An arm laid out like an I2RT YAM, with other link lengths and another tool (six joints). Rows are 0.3 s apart.
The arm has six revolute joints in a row. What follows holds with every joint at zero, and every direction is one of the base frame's.
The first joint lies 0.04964 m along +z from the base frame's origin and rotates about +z.
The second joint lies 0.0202 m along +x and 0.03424 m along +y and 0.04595 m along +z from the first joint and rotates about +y.
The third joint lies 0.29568 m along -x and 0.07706 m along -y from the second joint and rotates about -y.
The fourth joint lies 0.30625 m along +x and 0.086 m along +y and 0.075 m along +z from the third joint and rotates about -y.
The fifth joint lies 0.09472 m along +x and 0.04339 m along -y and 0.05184 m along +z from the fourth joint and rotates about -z.
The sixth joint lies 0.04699 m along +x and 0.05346 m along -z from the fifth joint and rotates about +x.
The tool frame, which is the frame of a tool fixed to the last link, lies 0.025 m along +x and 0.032 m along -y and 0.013 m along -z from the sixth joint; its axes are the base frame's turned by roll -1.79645, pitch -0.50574 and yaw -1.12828 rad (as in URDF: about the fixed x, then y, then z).
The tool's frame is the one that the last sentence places.
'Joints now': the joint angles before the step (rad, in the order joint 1, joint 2, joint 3, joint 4, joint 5, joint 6). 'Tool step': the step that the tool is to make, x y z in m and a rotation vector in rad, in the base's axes. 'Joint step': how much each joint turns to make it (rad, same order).
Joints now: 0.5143, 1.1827, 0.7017, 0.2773, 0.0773, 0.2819
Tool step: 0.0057, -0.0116, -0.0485, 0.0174, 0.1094, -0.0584
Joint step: -0.0385, 0.0710, -0.0609, 0.0383, 0.0026, 0.0703
